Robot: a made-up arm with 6 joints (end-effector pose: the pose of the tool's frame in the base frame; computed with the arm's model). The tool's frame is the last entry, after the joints.
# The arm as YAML. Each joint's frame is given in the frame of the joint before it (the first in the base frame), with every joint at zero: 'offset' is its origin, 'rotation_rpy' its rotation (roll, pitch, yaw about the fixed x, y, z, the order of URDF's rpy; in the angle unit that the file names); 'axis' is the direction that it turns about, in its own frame. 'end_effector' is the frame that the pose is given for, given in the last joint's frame.
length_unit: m
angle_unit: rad
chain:
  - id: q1
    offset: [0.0, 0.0, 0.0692]
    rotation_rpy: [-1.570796, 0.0, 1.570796]
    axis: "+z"
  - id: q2
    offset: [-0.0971, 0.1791, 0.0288]
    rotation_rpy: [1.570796, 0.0, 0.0]
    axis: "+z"
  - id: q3
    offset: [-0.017, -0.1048, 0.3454]
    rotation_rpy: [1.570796, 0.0, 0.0]
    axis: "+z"
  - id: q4
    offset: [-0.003, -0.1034, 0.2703]
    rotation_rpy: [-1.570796, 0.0, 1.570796]
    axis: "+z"
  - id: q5
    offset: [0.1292, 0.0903, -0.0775]
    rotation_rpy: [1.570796, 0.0, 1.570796]
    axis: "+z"
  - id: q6
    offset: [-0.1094, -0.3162, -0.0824]
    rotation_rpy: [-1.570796, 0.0, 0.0]
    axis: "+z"
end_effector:
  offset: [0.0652, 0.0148, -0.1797]
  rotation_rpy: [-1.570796, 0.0, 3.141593]
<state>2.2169 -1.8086 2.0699 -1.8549 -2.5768 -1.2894</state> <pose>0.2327 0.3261 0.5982 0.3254 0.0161 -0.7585 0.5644</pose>
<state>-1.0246 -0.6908 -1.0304 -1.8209 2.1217 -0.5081</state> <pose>0.5714 -0.5646 0.0989 0.7795 0.3865 0.4612 0.1740</pose>
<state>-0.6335 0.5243 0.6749 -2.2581 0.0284 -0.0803</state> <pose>0.1147 0.1616 0.7600 0.0009 0.7069 0.6472 0.2855</pose>
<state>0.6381 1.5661 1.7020 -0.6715 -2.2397 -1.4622</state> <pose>-0.2162 0.3667 -0.3406 0.3572 -0.7638 0.5374 0.0154</pose>
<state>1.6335 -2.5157 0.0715 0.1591 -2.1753 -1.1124</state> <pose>-0.7088 0.2005 0.2981 -0.6694 0.7328 0.0838 0.0892</pose>
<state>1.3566 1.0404 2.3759 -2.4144 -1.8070 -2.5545</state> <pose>-0.2921 0.3762 -0.1127 0.4837 -0.3771 0.3887 0.6876</pose>
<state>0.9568 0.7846 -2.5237 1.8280 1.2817 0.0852</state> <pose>0.7434 0.3405 0.5257 0.2759 -0.2041 -0.5384 0.7697</pose>
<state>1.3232 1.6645 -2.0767 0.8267 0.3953 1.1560</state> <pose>0.4628 -0.1494 -0.1843 -0.1502 -0.0765 -0.9089 0.3815</pose>
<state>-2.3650 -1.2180 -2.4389 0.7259 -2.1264 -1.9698</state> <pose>0.4316 0.1652 -0.4198 0.4924 0.7388 -0.3286 0.3221</pose>
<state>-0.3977 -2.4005 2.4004 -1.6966 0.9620 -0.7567</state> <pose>-0.7785 -0.1051 0.2186 0.2153 -0.4356 0.3374 0.8062</pose>
